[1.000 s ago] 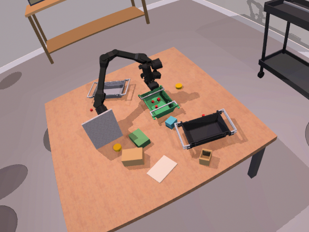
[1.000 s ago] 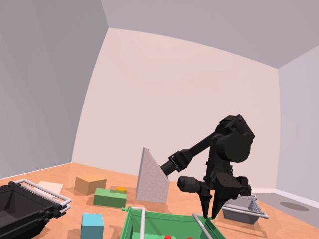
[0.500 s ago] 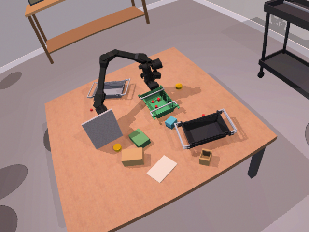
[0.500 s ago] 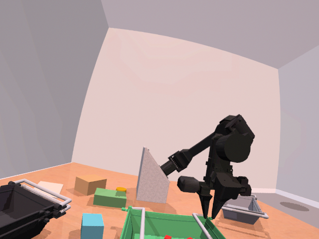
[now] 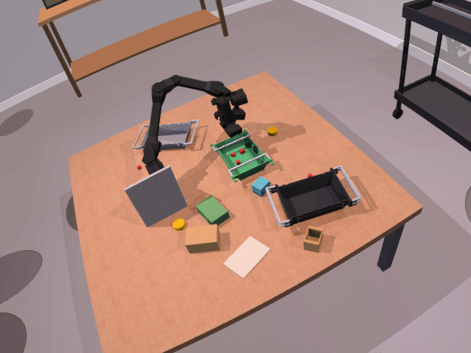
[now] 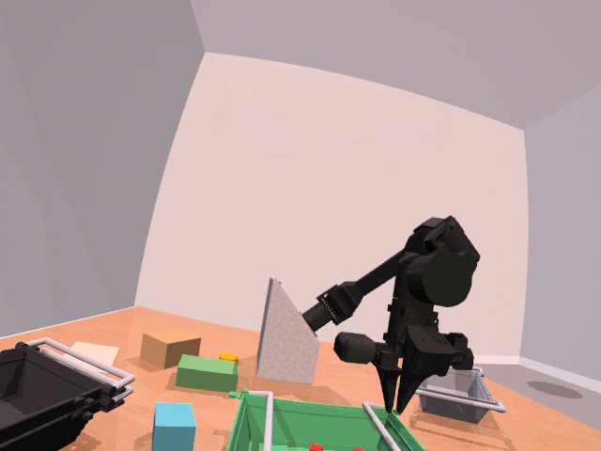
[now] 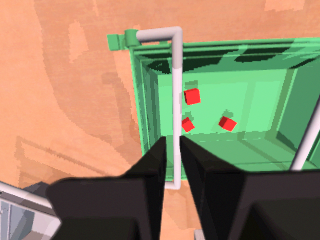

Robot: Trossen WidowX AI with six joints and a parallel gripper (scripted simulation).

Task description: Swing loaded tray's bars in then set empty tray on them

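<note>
The grey tray lies 31 cm to the left of my gripper tip, 22 cm behind it and 5 cm below it. From my gripper tip the other things lie so: white sheet: 52 cm to the right, 27 cm behind, 9 cm below; then blue cube: 29 cm to the right, 7 cm below, 4 cm behind; then green block: 27 cm behind, 26 cm to the right, 7 cm below.
</note>
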